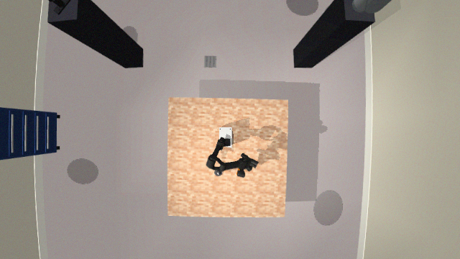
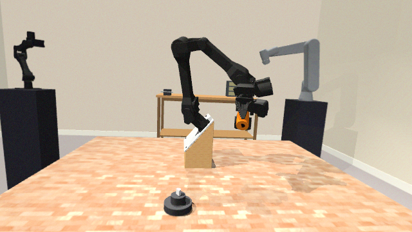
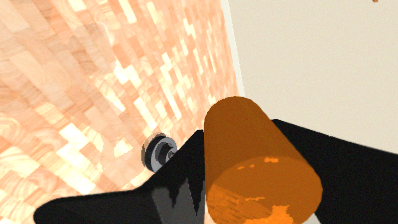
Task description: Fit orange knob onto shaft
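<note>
Right now the orange knob is 3 cm behind my gripper tip, 2 cm above it and 1 cm to the left of it. From my gripper tip the other things lie so: round pedestal (22 cm below, 20 cm to the right, 6 cm ahead).
</note>
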